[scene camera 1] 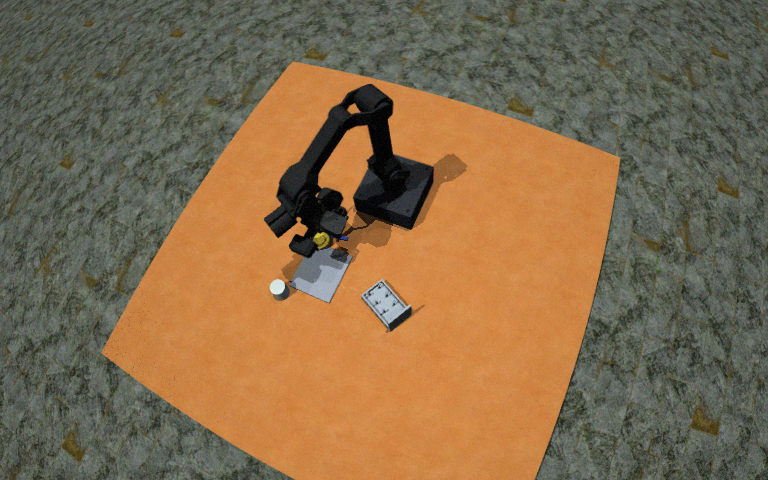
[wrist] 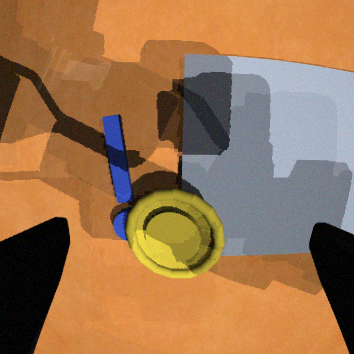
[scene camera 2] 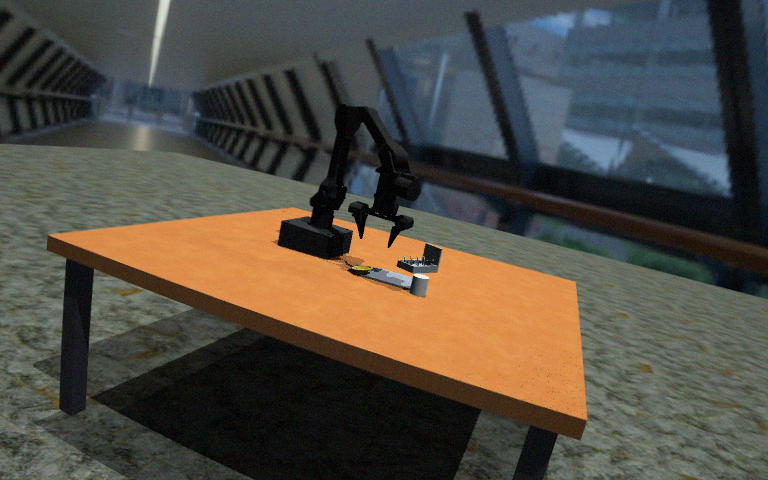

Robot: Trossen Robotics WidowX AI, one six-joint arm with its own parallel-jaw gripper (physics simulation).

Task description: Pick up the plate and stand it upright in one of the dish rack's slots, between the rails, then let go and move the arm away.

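Observation:
The yellow round plate (scene camera 1: pixel 321 240) (scene camera 2: pixel 362 270) (wrist: pixel 175 235) lies low, hollow side up, overlapping a corner of the grey board and close against a blue piece; a slight tilt cannot be judged. My gripper (scene camera 1: pixel 318 233) (scene camera 2: pixel 375 242) (wrist: pixel 194 235) is open and empty above the plate, with one finger to each side of it in the wrist view and the fingertips well above the table. The pale grey dish rack (scene camera 1: pixel 400 317) (scene camera 2: pixel 433 254), with short upright pegs and a tall panel at one end, stands apart beyond the board. The rack does not show in the wrist view.
A flat grey board (scene camera 1: pixel 334 283) (scene camera 2: pixel 390 276) (wrist: pixel 305 120) lies beside the plate. A blue bar with a rounded end (scene camera 1: pixel 343 238) (wrist: pixel 117 160) lies at the plate's other side. A white cylinder (scene camera 1: pixel 278 289) (scene camera 2: pixel 419 285) stands near the board's far corner.

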